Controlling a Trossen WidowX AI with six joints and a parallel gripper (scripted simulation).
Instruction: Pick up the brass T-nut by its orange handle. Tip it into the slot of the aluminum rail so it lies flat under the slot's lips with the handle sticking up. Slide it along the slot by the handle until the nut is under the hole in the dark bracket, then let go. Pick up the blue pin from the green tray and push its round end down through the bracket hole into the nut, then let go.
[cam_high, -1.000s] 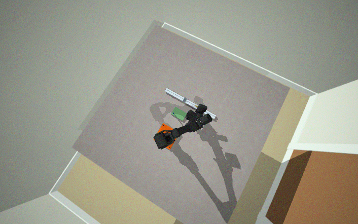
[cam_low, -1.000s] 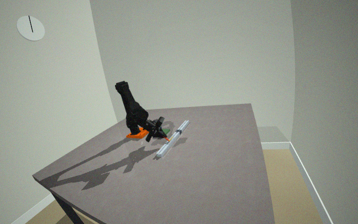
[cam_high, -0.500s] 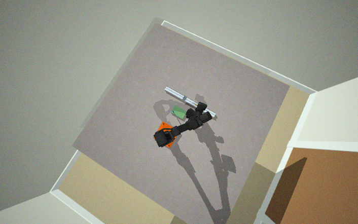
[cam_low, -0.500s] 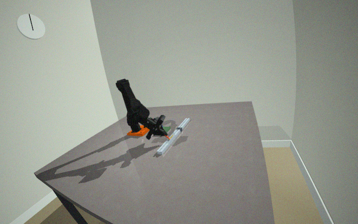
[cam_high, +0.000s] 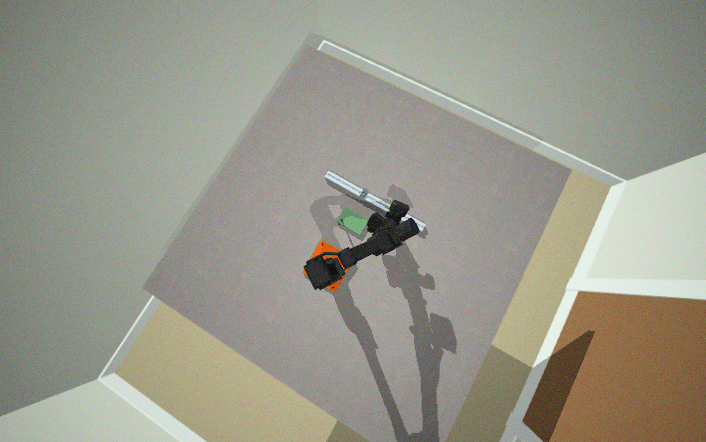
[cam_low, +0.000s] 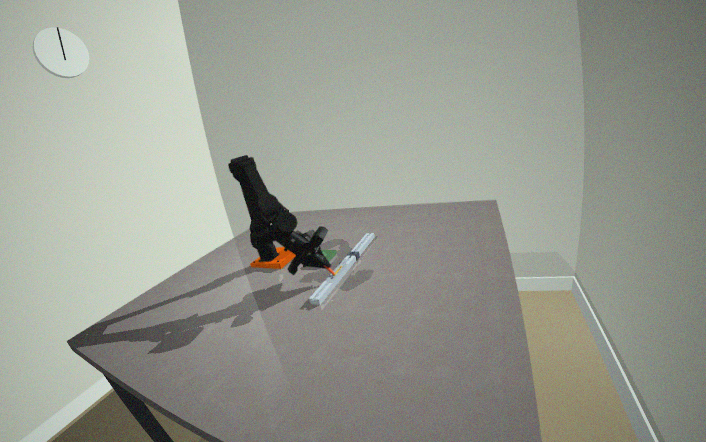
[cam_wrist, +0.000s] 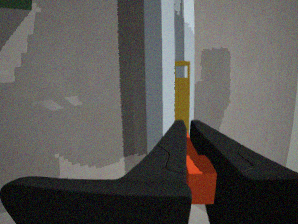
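The brass T-nut lies 1 cm to the left of my gripper tip. The rest, counted from my gripper tip: blue pin 11 cm behind, 16 cm to the left, 1 cm below; then green tray 10 cm behind, 15 cm to the left, 3 cm below; then aluminum rail 3 cm ahead, 11 cm to the left, 3 cm below.
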